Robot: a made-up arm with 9 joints. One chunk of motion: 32 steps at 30 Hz.
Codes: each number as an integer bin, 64 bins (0 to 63) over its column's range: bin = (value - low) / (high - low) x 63, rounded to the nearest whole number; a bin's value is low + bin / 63 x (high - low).
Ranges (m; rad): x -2..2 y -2..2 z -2..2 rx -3.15..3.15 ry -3.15..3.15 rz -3.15..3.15
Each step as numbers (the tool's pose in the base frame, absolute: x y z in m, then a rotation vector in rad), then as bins.
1 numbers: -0.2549 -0.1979 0.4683 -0.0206 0.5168 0.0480
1 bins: 27 28 39 31 37 32
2 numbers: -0.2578 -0.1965 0.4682 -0.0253 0.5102 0.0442
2 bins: 27 28 39 31 37 32
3 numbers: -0.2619 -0.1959 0.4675 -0.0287 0.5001 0.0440
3 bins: 27 28 39 31 37 32
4 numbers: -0.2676 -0.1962 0.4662 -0.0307 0.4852 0.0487
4 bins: 27 28 39 31 36 32
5 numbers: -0.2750 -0.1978 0.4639 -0.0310 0.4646 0.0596
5 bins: 27 28 39 31 36 32
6 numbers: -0.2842 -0.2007 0.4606 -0.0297 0.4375 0.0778
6 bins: 27 28 39 31 36 32
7 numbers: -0.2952 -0.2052 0.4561 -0.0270 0.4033 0.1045
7 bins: 27 28 39 31 36 33
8 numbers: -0.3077 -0.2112 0.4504 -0.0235 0.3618 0.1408
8 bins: 27 28 39 31 35 33
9 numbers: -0.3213 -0.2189 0.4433 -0.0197 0.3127 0.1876
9 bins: 26 28 38 31 35 33
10 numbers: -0.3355 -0.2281 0.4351 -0.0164 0.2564 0.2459
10 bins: 26 28 38 31 34 34
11 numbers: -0.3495 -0.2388 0.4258 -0.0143 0.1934 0.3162
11 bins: 26 28 38 31 33 35
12 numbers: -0.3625 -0.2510 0.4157 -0.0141 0.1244 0.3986
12 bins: 26 28 38 31 33 35
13 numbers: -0.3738 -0.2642 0.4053 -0.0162 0.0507 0.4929
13 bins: 26 27 38 31 32 36
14 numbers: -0.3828 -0.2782 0.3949 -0.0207 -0.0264 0.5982
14 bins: 25 27 38 31 31 37
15 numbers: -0.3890 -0.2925 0.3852 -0.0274 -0.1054 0.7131
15 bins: 25 27 38 31 30 39
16 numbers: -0.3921 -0.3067 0.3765 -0.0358 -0.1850 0.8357
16 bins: 25 27 37 31 30 40
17 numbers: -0.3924 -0.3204 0.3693 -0.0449 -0.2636 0.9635
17 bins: 25 26 37 31 29 41
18 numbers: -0.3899 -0.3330 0.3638 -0.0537 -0.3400 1.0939
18 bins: 25 26 37 31 28 42
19 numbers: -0.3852 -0.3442 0.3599 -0.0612 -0.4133 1.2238
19 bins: 25 26 37 31 27 44
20 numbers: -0.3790 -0.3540 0.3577 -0.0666 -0.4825 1.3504
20 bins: 26 26 37 31 27 45
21 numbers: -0.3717 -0.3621 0.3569 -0.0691 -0.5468 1.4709
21 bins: 26 26 37 31 26 46
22 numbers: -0.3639 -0.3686 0.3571 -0.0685 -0.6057 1.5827
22 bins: 26 26 37 31 25 47
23 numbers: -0.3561 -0.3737 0.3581 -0.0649 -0.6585 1.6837
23 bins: 26 26 37 31 25 48
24 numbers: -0.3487 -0.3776 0.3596 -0.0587 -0.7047 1.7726
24 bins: 26 26 37 31 24 49
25 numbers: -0.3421 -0.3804 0.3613 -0.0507 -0.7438 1.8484
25 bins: 26 26 37 31 24 50
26 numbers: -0.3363 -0.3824 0.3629 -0.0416 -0.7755 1.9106
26 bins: 26 25 37 31 24 51
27 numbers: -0.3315 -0.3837 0.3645 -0.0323 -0.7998 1.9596
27 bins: 26 25 37 31 24 51
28 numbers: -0.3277 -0.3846 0.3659 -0.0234 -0.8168 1.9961
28 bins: 26 25 37 31 23 51
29 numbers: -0.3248 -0.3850 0.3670 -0.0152 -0.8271 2.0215
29 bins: 26 25 37 31 23 52
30 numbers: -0.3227 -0.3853 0.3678 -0.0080 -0.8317 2.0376
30 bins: 26 25 37 31 23 52
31 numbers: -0.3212 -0.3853 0.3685 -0.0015 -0.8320 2.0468
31 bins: 26 25 37 31 23 52
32 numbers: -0.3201 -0.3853 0.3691 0.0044 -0.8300 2.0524
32 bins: 26 25 37 32 23 52
